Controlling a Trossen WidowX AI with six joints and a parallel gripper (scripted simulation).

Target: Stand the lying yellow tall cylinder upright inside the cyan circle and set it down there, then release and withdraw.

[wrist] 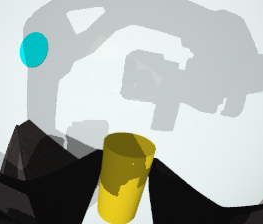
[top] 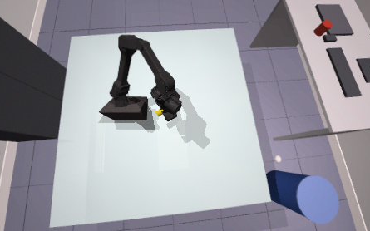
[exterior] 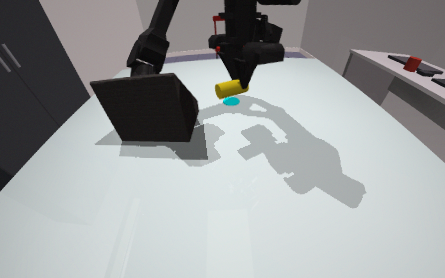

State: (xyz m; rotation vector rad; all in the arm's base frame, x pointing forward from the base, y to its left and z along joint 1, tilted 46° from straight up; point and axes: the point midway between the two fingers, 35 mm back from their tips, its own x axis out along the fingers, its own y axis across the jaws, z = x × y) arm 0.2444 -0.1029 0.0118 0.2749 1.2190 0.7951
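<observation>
The cyan circle lies 180 mm to the left of my gripper tip and 150 mm below it. Round my gripper tip: yellow tall cylinder 20 mm behind, 10 mm to the right.
</observation>
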